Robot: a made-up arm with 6 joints.
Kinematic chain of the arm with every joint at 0, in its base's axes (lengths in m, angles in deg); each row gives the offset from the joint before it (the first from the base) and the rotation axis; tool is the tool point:
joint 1: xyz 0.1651 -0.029 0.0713 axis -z
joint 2: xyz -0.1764 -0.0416 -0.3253 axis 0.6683 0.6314 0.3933
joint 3: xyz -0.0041 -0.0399 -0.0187 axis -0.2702 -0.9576 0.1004
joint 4: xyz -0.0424 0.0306 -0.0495 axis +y
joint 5: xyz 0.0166 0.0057 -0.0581 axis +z
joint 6: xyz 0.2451 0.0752 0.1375 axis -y
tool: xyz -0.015 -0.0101 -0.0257
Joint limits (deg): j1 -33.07..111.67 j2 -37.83..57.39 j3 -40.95..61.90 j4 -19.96..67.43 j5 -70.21..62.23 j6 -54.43..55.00
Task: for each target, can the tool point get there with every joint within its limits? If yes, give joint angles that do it. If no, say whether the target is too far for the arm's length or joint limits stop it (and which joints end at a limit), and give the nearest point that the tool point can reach.
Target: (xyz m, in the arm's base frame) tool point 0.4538 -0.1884 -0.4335
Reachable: no: joint limits stop it (at a limit: joint 1, joint 2, joint 4, joint 6) | nearest point 0.3384 -0.1813 -0.3856 | short by 0.125 m
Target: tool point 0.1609 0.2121 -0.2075
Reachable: yes | joints 39.03 45.66 38.73 21.96 47.61 -8.33
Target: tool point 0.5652 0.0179 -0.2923
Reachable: no: joint limits stop it (at a limit: joint 1, joint 2, joint 4, joint 6) | nearest point 0.4752 0.0526 -0.2963 | short by 0.097 m
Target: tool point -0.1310 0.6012 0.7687
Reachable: no: too far | nearest point 0.0450 0.2265 -0.0517 | short by 0.919 m
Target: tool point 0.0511 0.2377 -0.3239
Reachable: yes | joints 19.02 32.58 -3.89 51.80 43.31 11.15
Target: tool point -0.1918 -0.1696 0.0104
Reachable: no: joint limits stop it (at a limit: joint 2, joint 3, joint 5, joint 6) | nearest point -0.1326 -0.1463 -0.0753 | short by 0.107 m
